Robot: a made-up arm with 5 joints.
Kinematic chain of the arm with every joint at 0, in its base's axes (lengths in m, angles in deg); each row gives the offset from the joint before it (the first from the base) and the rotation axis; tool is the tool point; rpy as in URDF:
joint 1: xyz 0.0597 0 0.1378 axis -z
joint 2: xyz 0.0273 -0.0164 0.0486 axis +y
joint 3: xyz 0.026 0 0.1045 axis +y
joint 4: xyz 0.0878 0 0.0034 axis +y
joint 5: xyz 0.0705 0.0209 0 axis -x
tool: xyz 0 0 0 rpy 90 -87.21 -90
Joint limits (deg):
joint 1: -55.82..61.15
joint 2: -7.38..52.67
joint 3: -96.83..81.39
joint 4: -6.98..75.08
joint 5: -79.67..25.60
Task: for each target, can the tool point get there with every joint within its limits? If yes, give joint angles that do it. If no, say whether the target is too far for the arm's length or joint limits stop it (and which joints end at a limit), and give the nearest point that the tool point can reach.
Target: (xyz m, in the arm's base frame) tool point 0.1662 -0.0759 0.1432
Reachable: yes | joints 37.45 6.53 59.73 1.05 2.05
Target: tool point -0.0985 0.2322 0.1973
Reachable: no: joint limits stop it (at a limit: joint 1, joint 2, joint 4) | nearest point 0.1167 0.0920 0.1898 | short by 0.257 m
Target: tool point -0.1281 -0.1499 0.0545
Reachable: no: joint limits stop it (at a limit: joint 1, joint 2) | nearest point 0.0909 -0.0473 0.0869 | short by 0.244 m
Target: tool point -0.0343 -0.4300 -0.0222
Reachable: no: too far | nearest point 0.1728 -0.1960 0.1064 | short by 0.338 m
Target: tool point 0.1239 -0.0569 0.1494
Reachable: yes | joints 44.56 2.39 56.01 48.81 15.25
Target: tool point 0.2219 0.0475 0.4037
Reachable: yes | joints -14.79 7.21 -63.12 19.02 -36.39
